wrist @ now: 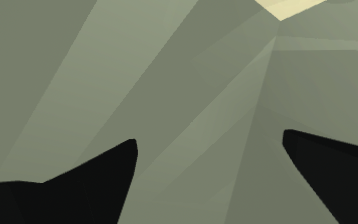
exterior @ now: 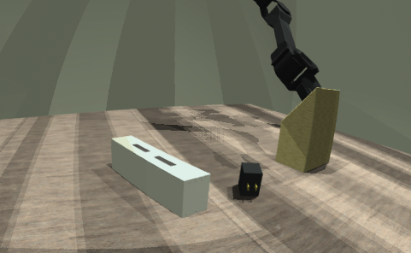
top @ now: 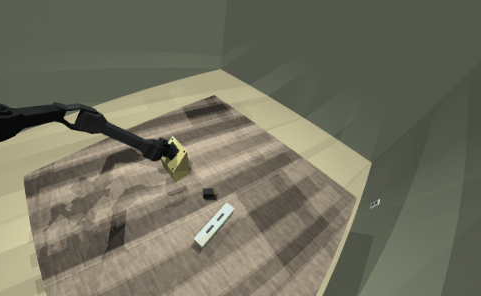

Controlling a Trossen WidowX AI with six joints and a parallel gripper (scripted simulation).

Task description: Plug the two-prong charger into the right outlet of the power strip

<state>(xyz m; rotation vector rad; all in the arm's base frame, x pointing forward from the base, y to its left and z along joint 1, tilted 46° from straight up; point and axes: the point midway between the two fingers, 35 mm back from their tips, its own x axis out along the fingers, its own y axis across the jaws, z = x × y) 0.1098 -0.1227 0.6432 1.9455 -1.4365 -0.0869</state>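
The two-prong charger lies 630 mm to the left of my gripper tip, 460 mm below it and 90 mm ahead of it.
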